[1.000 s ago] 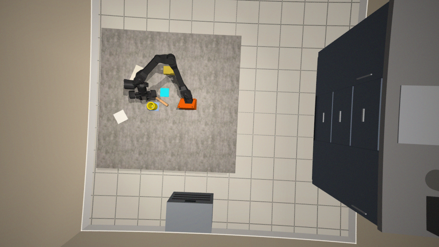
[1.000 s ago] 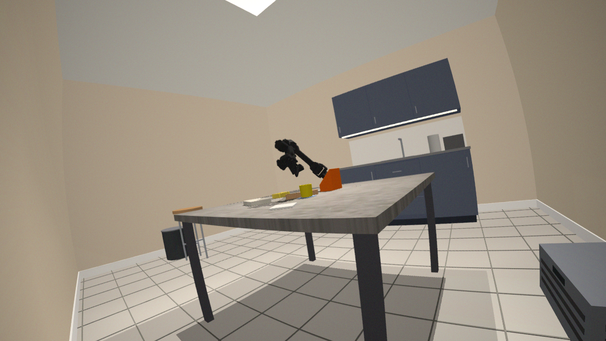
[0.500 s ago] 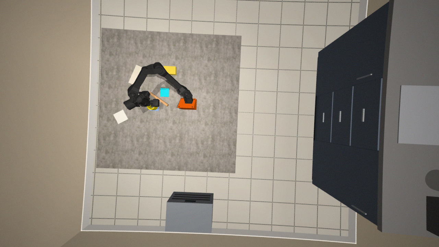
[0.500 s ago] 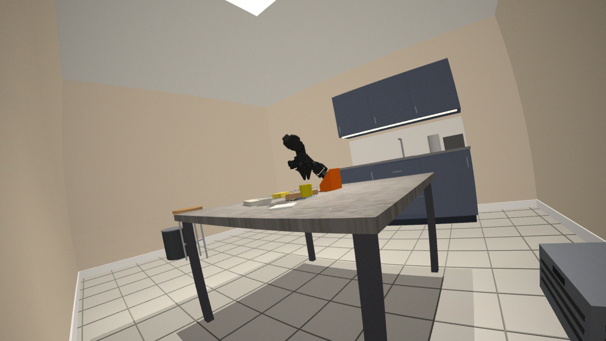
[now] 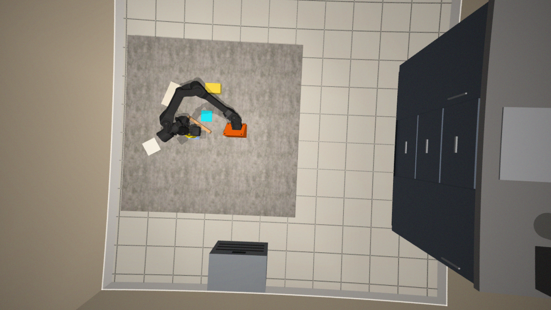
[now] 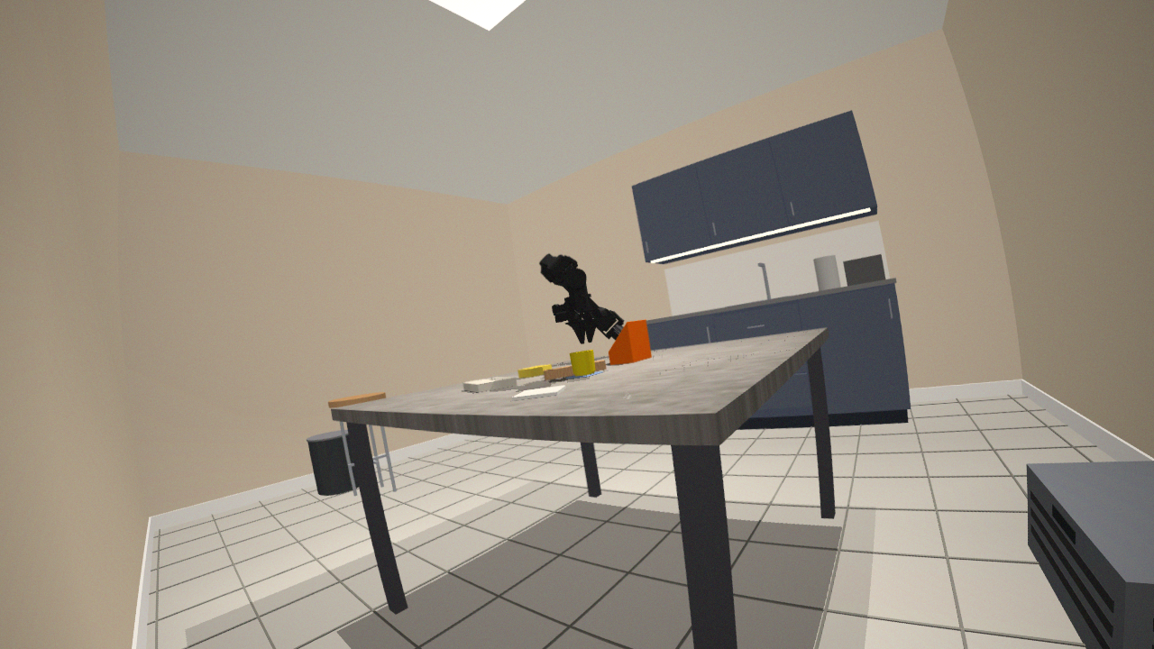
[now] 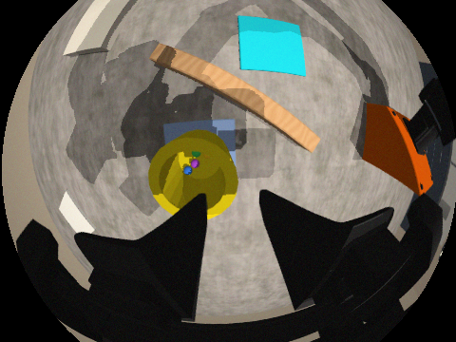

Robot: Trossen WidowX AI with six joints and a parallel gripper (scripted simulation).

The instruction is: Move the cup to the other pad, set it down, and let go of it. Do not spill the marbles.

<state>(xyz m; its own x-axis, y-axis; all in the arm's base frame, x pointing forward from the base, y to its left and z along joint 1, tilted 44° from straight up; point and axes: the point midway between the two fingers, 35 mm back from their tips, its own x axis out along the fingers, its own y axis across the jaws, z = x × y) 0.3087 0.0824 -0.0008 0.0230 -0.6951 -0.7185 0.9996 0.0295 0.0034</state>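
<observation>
Now: gripper tip 30 mm short of the yellow cup and 60 mm above it. The rest, counted from my gripper tip: cyan pad: 60 mm behind, 140 mm to the right, 100 mm below; then blue marble: 40 mm ahead, 10 mm to the left, 80 mm below; then wooden bar: 10 mm behind, 70 mm to the right, 90 mm below.
</observation>
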